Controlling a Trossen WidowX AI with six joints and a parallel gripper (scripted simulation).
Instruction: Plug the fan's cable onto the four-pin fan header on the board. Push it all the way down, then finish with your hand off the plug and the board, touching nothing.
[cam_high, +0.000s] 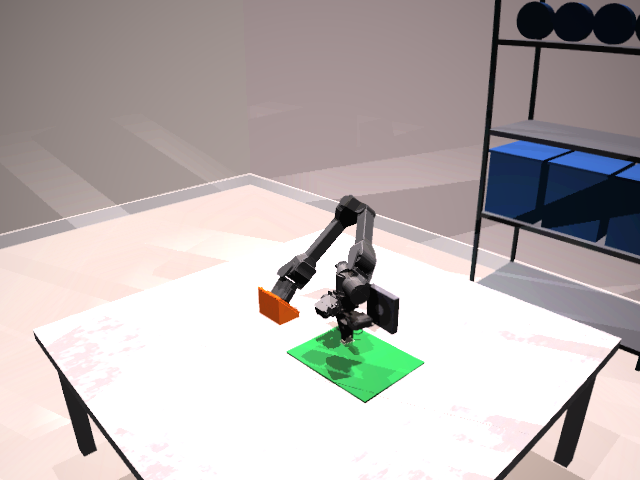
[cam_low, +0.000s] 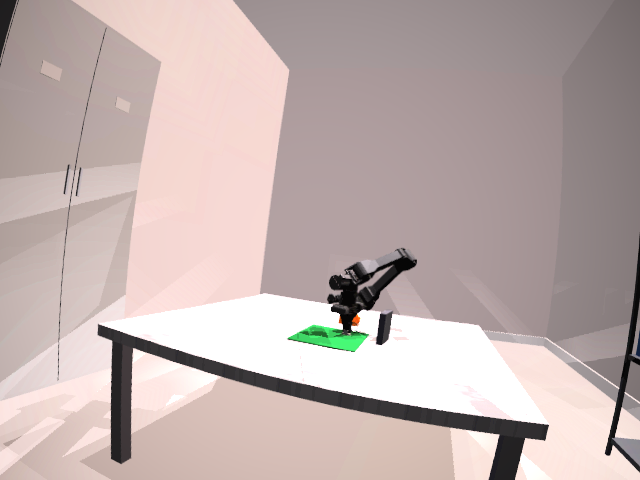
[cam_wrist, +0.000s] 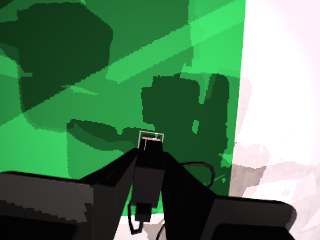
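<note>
Now: gripper tip 1 cm to the right of the black fan plug and 1 cm below it. The rest, counted from my gripper tip: black fan: 1 cm ahead, 14 cm to the left, 3 cm above; then green board: 7 cm ahead, 4 cm to the right, 4 cm below.
</note>
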